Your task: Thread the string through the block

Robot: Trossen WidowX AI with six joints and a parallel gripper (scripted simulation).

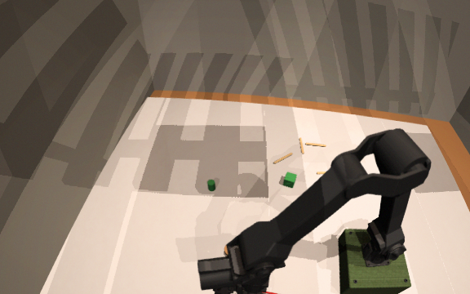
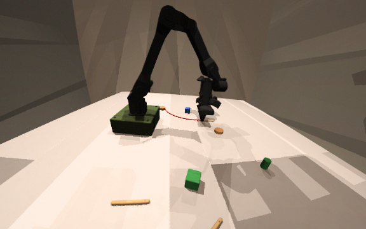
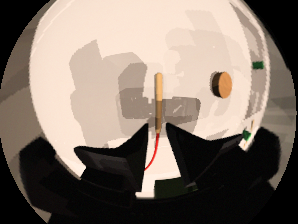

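The small blue block is 60 mm behind my gripper tip, 110 mm to the left of it and 10 mm above it. Also, from my gripper tip: thin wooden stick 10 mm ahead; then round wooden button 220 mm behind, 150 mm to the left, 10 mm above; then green cylinder 130 mm ahead, 310 mm to the right, 10 mm above.
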